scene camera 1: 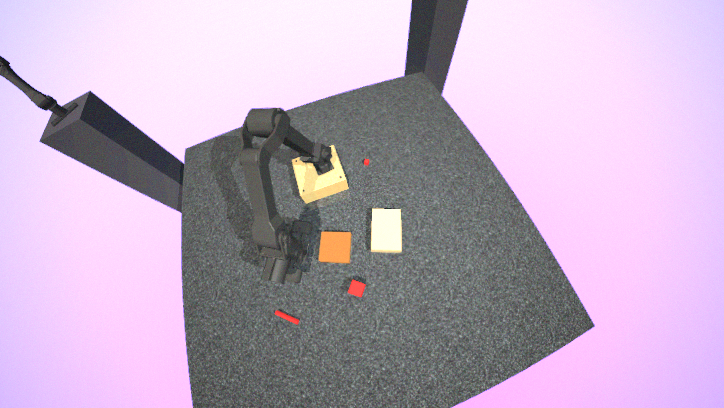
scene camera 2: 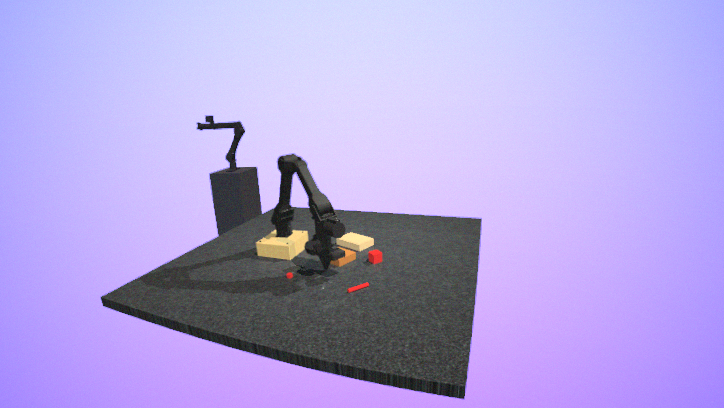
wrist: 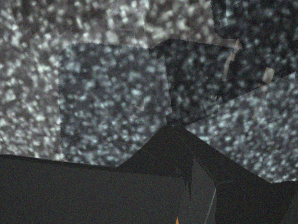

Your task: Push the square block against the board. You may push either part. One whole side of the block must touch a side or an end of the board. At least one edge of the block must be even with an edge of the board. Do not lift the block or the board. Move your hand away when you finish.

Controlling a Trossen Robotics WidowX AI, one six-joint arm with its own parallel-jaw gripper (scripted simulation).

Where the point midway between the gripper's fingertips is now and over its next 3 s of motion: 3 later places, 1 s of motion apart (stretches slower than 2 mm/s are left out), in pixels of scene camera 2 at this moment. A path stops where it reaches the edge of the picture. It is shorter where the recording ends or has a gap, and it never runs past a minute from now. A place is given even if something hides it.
My gripper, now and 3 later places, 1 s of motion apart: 326, 269; 334, 255; 350, 251; 351, 262
